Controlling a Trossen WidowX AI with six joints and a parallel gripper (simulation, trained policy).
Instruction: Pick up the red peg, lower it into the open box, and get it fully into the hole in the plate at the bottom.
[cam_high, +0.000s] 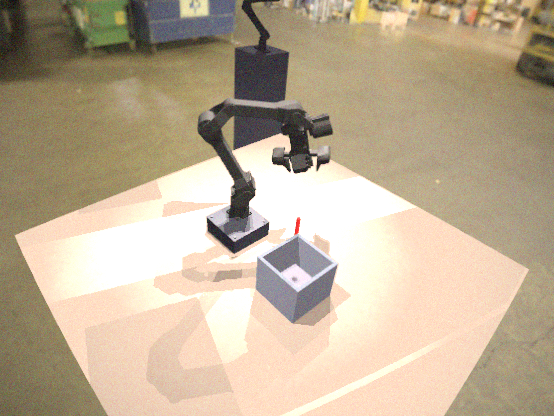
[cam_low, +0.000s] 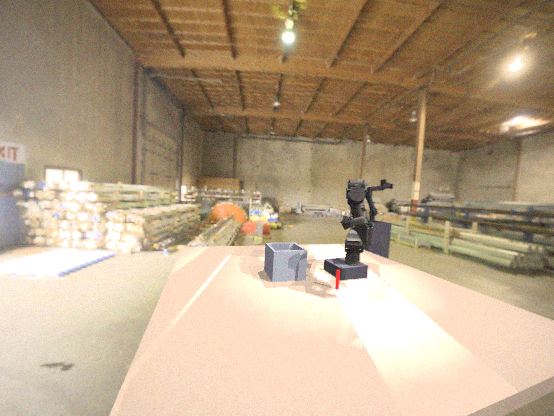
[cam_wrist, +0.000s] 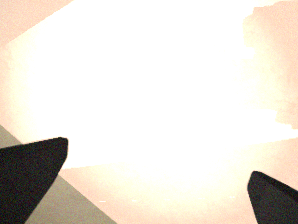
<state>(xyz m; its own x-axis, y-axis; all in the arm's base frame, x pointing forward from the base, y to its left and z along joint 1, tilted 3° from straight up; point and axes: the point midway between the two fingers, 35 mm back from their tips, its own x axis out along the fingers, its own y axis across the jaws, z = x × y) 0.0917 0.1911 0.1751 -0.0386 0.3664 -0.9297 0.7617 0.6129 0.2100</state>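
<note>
Right now the red peg is 16 cm below my gripper tip, 8 cm to the right of it and 7 cm ahead of it.
</note>
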